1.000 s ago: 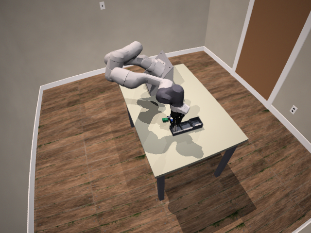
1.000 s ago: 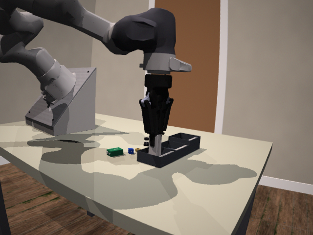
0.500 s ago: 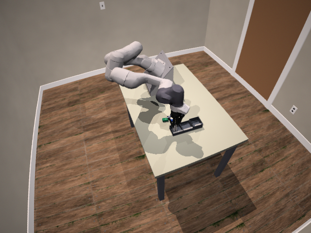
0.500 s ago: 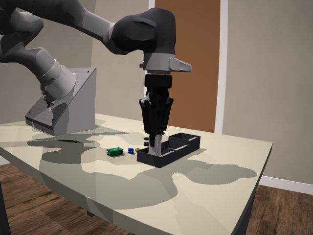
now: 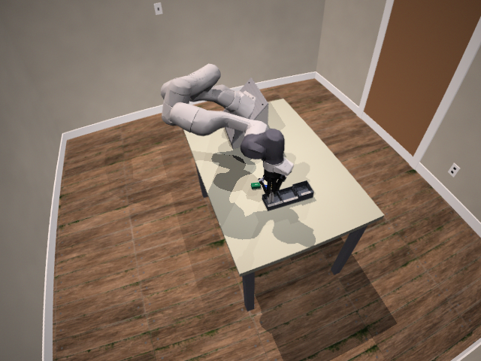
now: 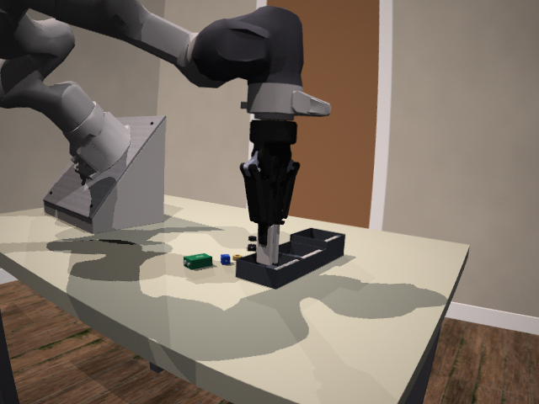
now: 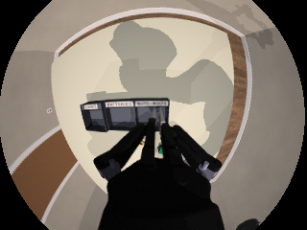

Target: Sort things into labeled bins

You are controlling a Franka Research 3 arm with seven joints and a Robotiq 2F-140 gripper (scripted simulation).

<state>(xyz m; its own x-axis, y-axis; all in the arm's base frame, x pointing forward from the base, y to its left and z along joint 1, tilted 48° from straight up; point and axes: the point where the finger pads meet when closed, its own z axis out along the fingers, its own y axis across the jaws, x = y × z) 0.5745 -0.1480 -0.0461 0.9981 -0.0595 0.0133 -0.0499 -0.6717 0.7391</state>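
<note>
The joined bins is 10 cm to the left of my hand and 4 cm below it. Also, from my hand: green block 13 cm behind, 4 cm to the right, 5 cm below; then tan ring 10 cm behind, 5 cm to the left, 6 cm below; then small blue cube 11 cm behind, 2 cm to the left, 6 cm below.
</note>
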